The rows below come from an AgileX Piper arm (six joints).
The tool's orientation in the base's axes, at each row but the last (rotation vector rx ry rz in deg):
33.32, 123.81, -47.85
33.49, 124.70, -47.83
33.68, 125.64, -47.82
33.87, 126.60, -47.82
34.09, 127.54, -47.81
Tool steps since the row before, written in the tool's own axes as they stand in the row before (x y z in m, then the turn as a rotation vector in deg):
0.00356, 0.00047, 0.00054, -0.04, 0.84, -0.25
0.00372, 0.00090, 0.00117, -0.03, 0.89, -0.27
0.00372, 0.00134, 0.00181, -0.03, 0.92, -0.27
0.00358, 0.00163, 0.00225, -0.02, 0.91, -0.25
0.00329, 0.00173, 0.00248, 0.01, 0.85, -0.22
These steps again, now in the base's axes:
-0.00169, 0.00044, -0.00319, 0.43, 0.75, -0.16
-0.00127, 0.00034, -0.00378, 0.44, 0.80, -0.18
-0.00076, 0.00023, -0.00428, 0.46, 0.82, -0.19
-0.00036, 0.00013, -0.00452, 0.46, 0.80, -0.20
-0.00007, 0.00002, -0.00447, 0.41, 0.74, -0.22

